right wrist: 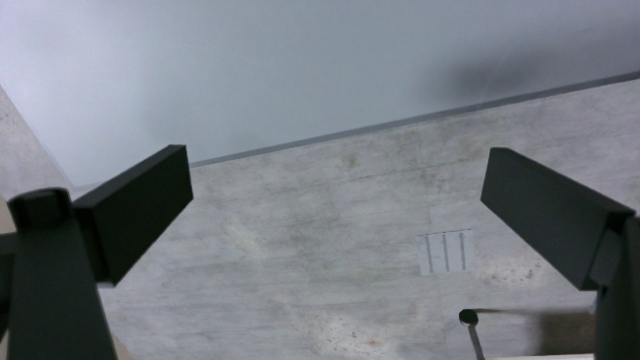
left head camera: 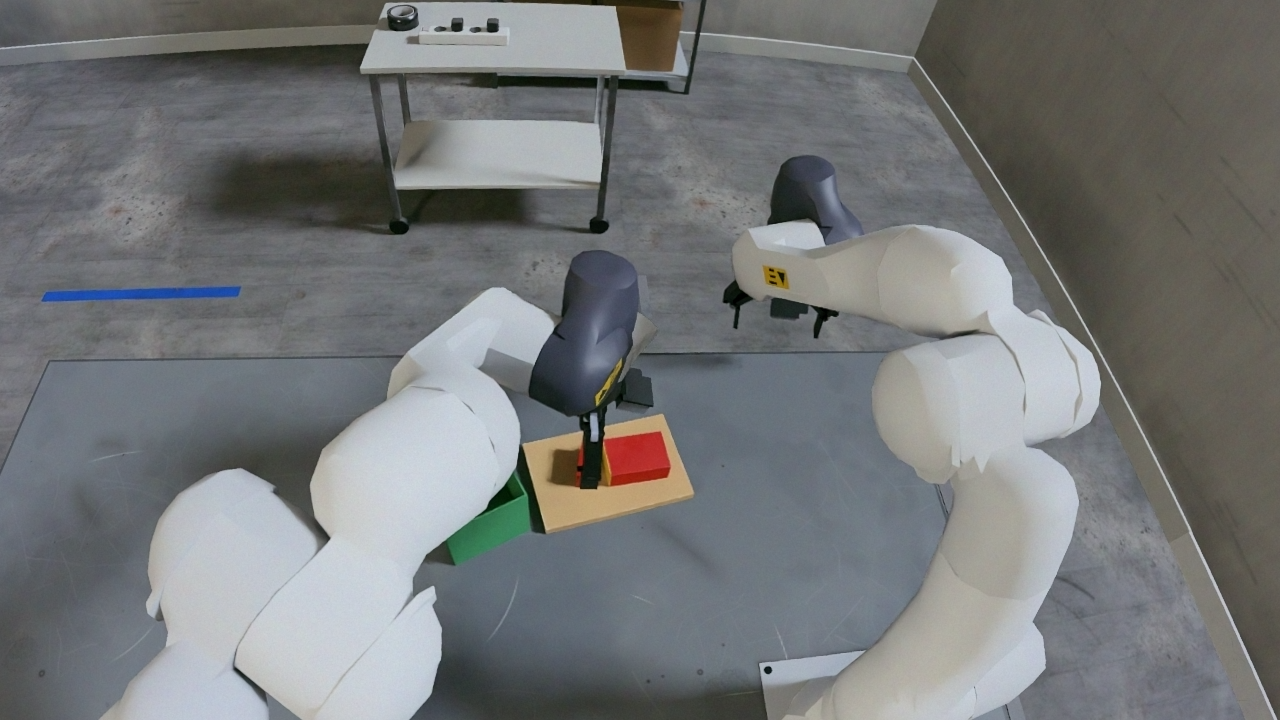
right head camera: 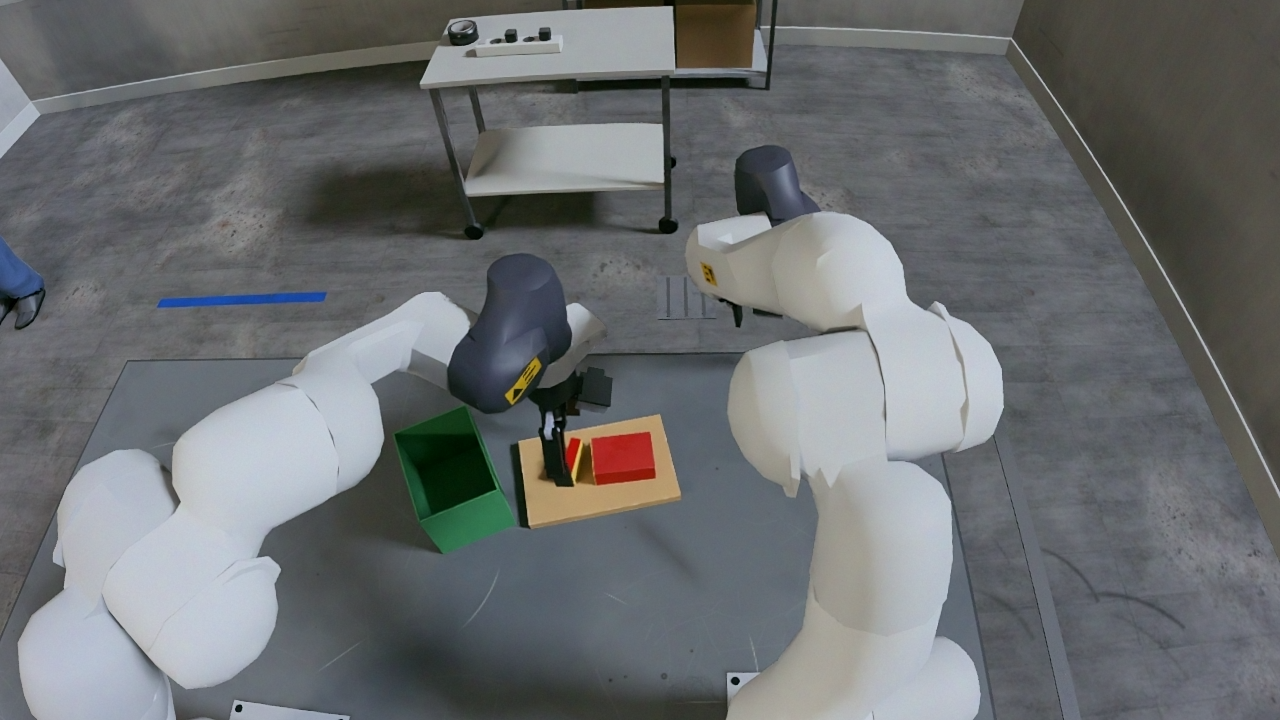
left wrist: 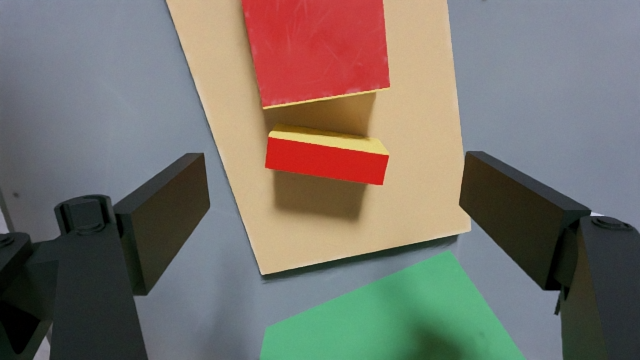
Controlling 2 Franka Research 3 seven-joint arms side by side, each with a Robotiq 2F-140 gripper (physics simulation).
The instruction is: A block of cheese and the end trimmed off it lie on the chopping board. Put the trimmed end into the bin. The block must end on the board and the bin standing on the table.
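Note:
The red cheese block (left head camera: 637, 456) (right head camera: 623, 456) (left wrist: 320, 50) lies on the chopping board (left head camera: 554, 512) (right head camera: 554, 512) (left wrist: 425, 125). The trimmed end (right head camera: 573, 458) (left wrist: 325, 160), a thin red slab with a yellow face towards the block, stands on the board a small gap from it. In the left head camera the finger hides most of it. My left gripper (left head camera: 588, 481) (right head camera: 562, 480) (left wrist: 335, 179) is open and empty over the trimmed end, one finger out to each side. The green bin (left head camera: 492, 532) (right head camera: 465, 523) (left wrist: 380, 312) stands upright beside the board. My right gripper (left head camera: 776, 327) (right wrist: 338, 173) is open and empty, away from the board.
The grey table (left head camera: 223, 402) (right head camera: 537, 608) carries the board and bin. The bin is left of the board in the head views, partly behind my left arm in the left head camera. A white cart (left head camera: 501, 58) (right head camera: 581, 71) stands on the floor beyond the table.

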